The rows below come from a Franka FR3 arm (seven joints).
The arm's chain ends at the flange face. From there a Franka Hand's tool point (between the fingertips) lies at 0.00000 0.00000 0.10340 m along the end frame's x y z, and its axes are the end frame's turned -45 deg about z.
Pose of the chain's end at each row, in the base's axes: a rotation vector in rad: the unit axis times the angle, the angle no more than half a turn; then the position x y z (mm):
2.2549, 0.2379, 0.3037, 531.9, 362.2, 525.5
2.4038, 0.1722, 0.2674, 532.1, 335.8, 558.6
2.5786, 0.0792, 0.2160, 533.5, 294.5, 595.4
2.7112, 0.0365, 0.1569, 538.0, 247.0, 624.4
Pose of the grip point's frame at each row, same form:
1.9788, 1.0754, -0.1169, 562.4, 287.7, 460.6
2.1417, 1.0724, -0.0999, 556.8, 269.9, 482.9
2.3402, 1.0546, -0.0810, 551.1, 240.9, 508.7
2.4835, 1.0681, -0.0794, 550.0, 204.5, 530.9

